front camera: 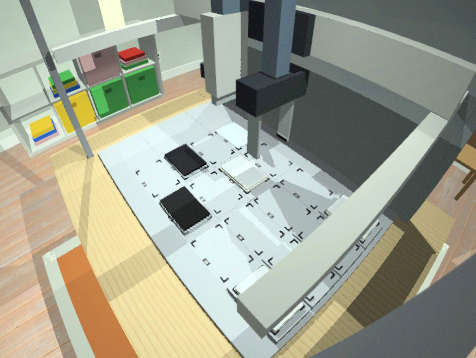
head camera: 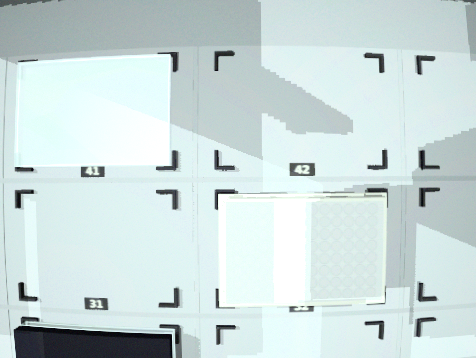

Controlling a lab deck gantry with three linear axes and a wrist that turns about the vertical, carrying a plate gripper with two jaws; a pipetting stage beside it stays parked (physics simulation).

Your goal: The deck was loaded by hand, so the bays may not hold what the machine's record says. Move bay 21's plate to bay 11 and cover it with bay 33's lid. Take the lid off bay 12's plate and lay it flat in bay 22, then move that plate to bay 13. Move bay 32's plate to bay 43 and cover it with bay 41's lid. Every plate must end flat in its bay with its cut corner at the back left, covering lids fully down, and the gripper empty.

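Seen in the pictures: gripper, fingertip midpoint: (front camera: 268,146); robot's base, origin of the base link: (front camera: 136,172).
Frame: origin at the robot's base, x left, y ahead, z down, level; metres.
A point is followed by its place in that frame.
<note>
A pale plate (front camera: 244,172) @(x 0.255, y 0.235, z -0.014 m) (head camera: 345,250) @(x 0.258, y 0.257, z -0.014 m) lies in bay 32, with round wells showing on its right half in the head view. A clear pale lid (front camera: 232,134) @(x 0.353, y 0.059, z -0.008 m) (head camera: 95,110) @(x 0.364, y 0.070, z -0.008 m) lies flat in bay 41. A black plate (front camera: 185,160) @(x 0.146, y 0.075, z -0.017 m) (head camera: 95,345) @(x 0.185, y 0.070, z -0.017 m) sits in bay 21, cut off by the head view's lower edge. Another black plate (front camera: 185,210) @(x 0.039, y 0.242, z -0.016 m) sits in the bay 12 area; whether a lid covers it is unclear. No lid shows in the visible left part of bay 33 (head camera: 450,260) @(x 0.243, y 0.353, z 0.000 m). My gripper (front camera: 268,146) @(x 0.265, y 0.310, z -0.158 m) is open and empty, its jaws hanging above the deck behind bay 32's plate.
Pale items (front camera: 252,280) @(x 0.041, y 0.506, z -0.029 m) (front camera: 338,205) @(x 0.359, y 0.507, z -0.029 m) stand on the deck's right side, partly behind a long pale beam (front camera: 345,220) @(x 0.025, y 0.619, z -0.400 m). The parked pipetting stage (front camera: 225,55) stands at the back. A grey post (front camera: 65,85) @(x -0.093, y -0.207, z -0.276 m) rises at the left. Bays 31 and 42 show bare corner marks.
</note>
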